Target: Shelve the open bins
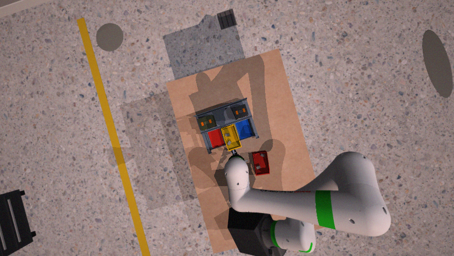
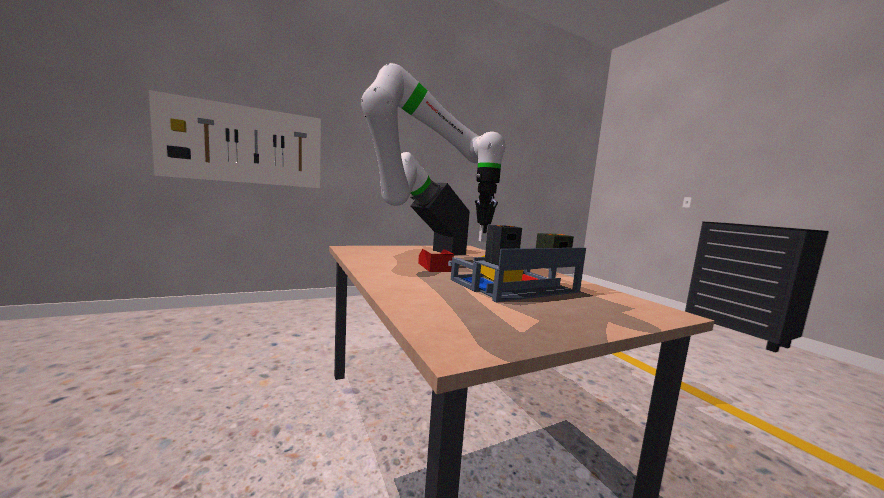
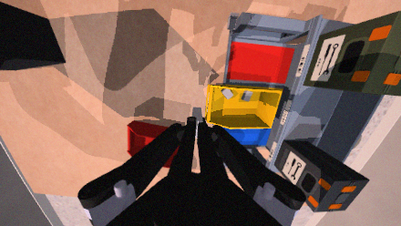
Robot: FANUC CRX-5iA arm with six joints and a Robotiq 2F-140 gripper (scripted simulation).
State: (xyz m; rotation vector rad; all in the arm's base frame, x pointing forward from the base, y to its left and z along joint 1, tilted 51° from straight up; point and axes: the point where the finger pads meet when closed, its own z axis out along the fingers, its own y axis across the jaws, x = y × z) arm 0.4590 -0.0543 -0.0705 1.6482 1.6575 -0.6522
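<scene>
Right now my hand is 16 cm above the shelf lip and 8 cm short of it. Also, from my hand: black box: 26 cm ahead, 13 cm to the right; then red bin: 14 cm to the right, 14 cm behind, 13 cm below; then yellow bin: 12 cm below, 12 cm ahead, 1 cm to the right.
</scene>
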